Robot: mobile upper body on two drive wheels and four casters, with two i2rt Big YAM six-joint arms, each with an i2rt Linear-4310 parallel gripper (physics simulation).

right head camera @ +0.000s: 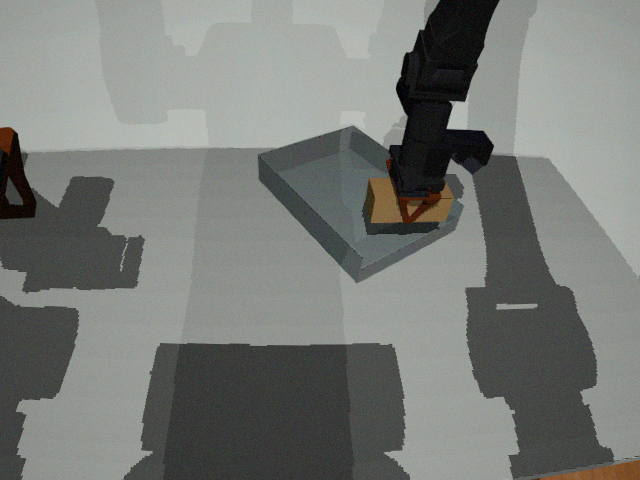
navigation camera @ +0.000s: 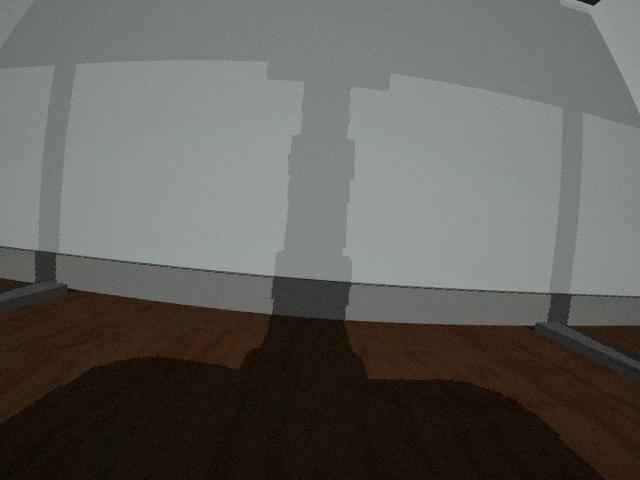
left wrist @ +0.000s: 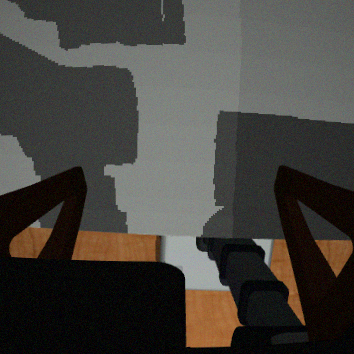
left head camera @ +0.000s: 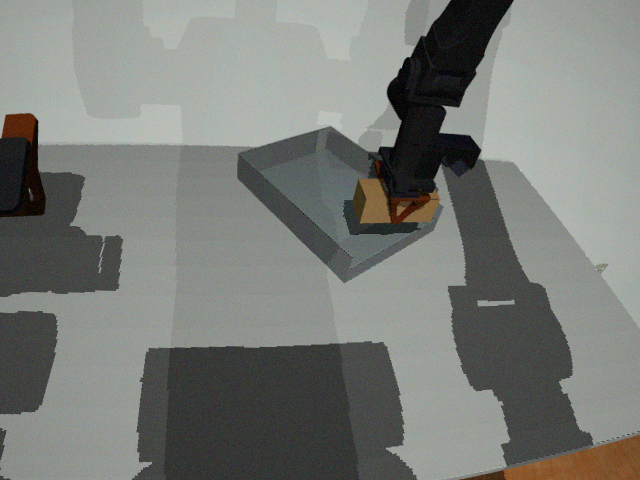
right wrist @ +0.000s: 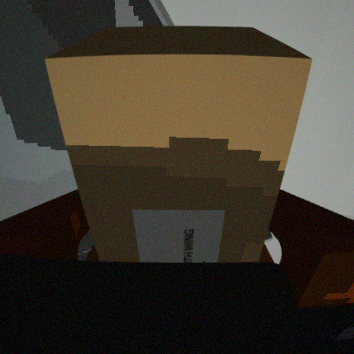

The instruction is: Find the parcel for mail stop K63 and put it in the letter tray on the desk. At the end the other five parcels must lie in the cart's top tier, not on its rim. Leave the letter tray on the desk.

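Places are measured from the left arm's base along level axes (x back, y right, z up), in centimetres.
Pixels of known places: left gripper, fingertip midpoint: (left wrist: 179, 176); right gripper, fingertip midpoint: (right head camera: 403, 211) (left head camera: 390, 212).
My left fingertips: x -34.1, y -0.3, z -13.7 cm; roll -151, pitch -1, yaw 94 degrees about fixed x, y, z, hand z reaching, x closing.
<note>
Behind a point stands the place of what it marks.
A tan box parcel (left head camera: 373, 204) {z -32.2, x -58.2, y 40.4 cm} (right head camera: 383, 204) {z -32.3, x -58.2, y 40.5 cm} (right wrist: 175, 100) {z -30.9, x -61.4, y 50.9 cm} is held level over the near right part of the grey letter tray (left head camera: 289, 215) {z -42.8, x -67.3, y 28.8 cm} (right head camera: 305, 214) {z -42.5, x -67.3, y 28.8 cm}, with its shadow below it. In the right wrist view its white label is partly hidden; the letters "TH WING" show, the stop code does not. My right gripper (left head camera: 395, 202) {z -36.2, x -61.2, y 45.1 cm} (right head camera: 409, 204) {z -36.2, x -61.2, y 45.1 cm} (right wrist: 179, 177) {z -36.2, x -61.2, y 45.1 cm} is shut on this parcel from above. The tray stands turned at an angle on the desk (left head camera: 248, 310) {z -46.0, x -48.3, y 21.1 cm} (right head camera: 263, 310) {z -46.0, x -48.0, y 21.9 cm} (left wrist: 175, 125) {z -46.0, x -38.6, y -0.6 cm}. My left gripper (left wrist: 179, 176) {z -13.7, x -34.1, y -0.3 cm} is open and empty, left of the tray. The cart and the other five parcels do not show.
A pale wall (left head camera: 217, 124) {z -41.7, x -98.4, y 13.9 cm} rises behind the desk. Wooden floor (left head camera: 584, 457) {z -141.0, x -35.3, y 155.0 cm} (left wrist: 112, 245) {z -141.0, x 22.1, y -30.3 cm} shows past the desk's near edge. In the navigation view a pale panel (navigation camera: 170, 180) {z -111.5, x -98.0, y -14.4 cm} stands ahead, with grey feet (navigation camera: 594, 348) at both sides.
</note>
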